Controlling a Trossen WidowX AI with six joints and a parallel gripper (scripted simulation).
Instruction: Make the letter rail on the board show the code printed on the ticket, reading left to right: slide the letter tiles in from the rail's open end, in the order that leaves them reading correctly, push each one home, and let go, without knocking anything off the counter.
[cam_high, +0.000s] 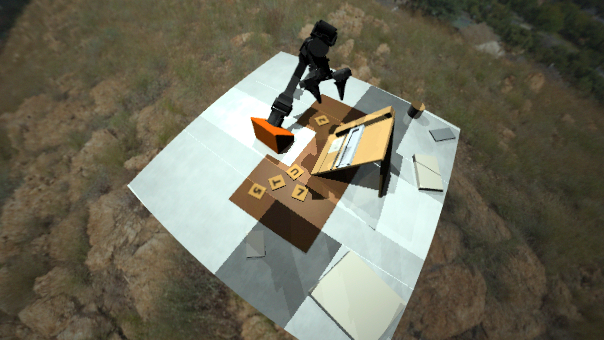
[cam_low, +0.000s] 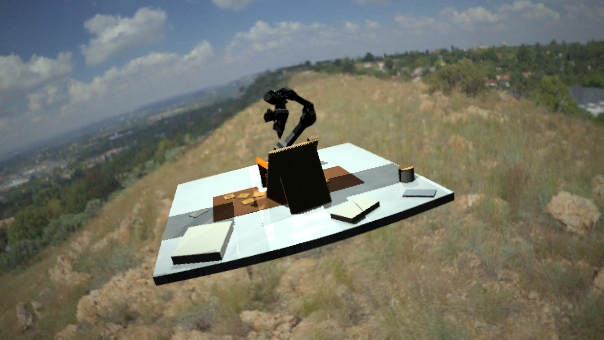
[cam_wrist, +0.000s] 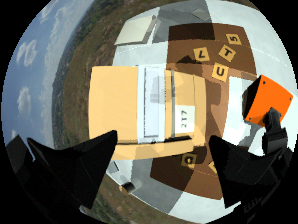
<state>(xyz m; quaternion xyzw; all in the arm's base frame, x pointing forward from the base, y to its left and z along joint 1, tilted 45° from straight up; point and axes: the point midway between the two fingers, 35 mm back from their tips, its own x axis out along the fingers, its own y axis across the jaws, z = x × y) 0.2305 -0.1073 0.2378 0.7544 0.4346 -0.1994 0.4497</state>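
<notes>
The ticket lies 5 cm ahead of my gripper tip, 2 cm to the left of it and 22 cm below it. From my gripper tip the other things lie so: cream block: 44 cm ahead, 24 cm to the left, 28 cm below; then brown mat: 4 cm behind, 5 cm to the right, 30 cm below; then pale card: 9 cm ahead, 50 cm to the right, 29 cm below.
</notes>
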